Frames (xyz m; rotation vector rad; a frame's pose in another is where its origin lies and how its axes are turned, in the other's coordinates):
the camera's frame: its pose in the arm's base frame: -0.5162 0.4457 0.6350 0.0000 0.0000 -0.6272
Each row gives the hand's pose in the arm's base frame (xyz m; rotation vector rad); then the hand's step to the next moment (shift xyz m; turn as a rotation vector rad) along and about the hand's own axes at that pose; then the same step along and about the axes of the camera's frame.
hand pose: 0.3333 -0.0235 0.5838 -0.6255 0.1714 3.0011
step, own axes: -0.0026 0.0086 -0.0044 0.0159 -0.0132 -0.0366
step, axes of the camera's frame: 0.0081 -0.0055 -0.0022 -0.0046 0.0082 -0.0410
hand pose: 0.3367 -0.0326 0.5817 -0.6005 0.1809 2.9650
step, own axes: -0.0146 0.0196 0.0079 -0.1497 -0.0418 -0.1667
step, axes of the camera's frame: 0.0177 -0.0112 0.0148 0.1635 0.1253 -0.0976
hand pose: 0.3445 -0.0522 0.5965 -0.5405 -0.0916 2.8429
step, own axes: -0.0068 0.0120 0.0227 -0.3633 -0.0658 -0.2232
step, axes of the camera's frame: 0.0040 -0.0140 0.0222 0.3580 0.2298 -0.0720
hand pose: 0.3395 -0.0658 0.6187 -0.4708 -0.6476 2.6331
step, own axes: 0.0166 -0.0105 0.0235 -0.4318 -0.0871 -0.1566
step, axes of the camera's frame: -0.0212 -0.0064 0.0212 0.4112 0.2223 0.0098
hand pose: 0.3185 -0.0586 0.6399 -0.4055 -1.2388 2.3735
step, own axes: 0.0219 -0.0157 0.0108 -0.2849 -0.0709 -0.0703
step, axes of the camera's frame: -0.0228 -0.0026 0.0178 0.2716 0.1267 0.0360
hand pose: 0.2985 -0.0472 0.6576 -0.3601 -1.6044 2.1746
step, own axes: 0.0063 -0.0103 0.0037 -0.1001 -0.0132 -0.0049
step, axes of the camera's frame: -0.0058 -0.0012 0.0112 0.0983 0.0223 0.0075
